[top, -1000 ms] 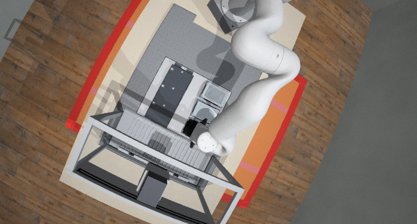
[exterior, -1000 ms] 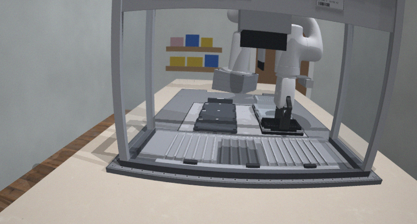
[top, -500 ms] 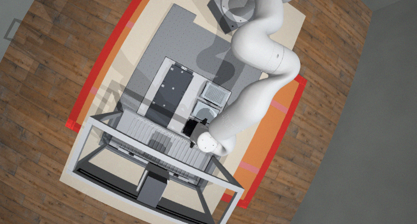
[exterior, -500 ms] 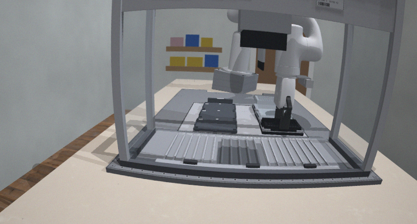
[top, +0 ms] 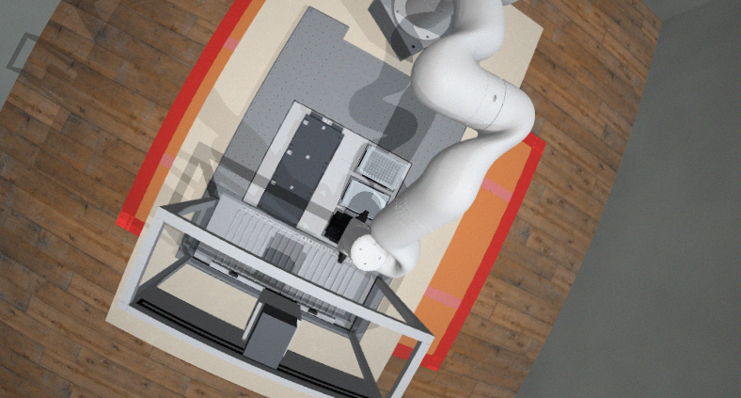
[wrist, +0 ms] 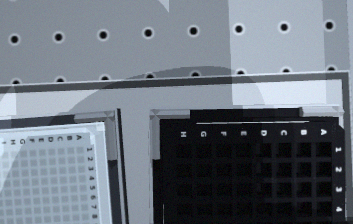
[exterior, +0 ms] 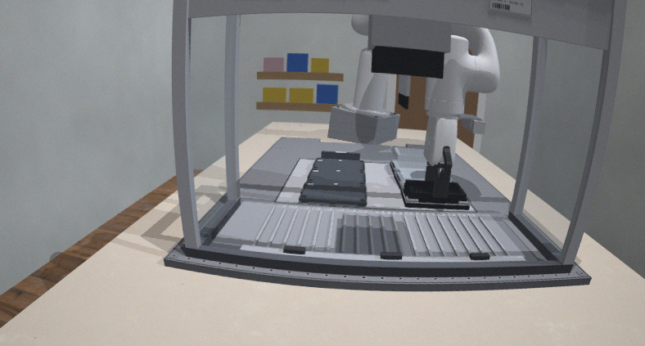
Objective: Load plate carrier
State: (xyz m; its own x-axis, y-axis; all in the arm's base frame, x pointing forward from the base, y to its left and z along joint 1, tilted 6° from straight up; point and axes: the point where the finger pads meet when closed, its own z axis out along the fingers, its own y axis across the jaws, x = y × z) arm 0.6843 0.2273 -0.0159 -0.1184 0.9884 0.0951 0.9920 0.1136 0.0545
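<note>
The nest S3 lies 3 cm below my hand. Also, from my hand: deep-well block C51: 22 cm behind, 3 cm to the right; then plate C16: 11 cm behind, 2 cm to the right, 2 cm below; then black plate C15: 1 cm below.
</note>
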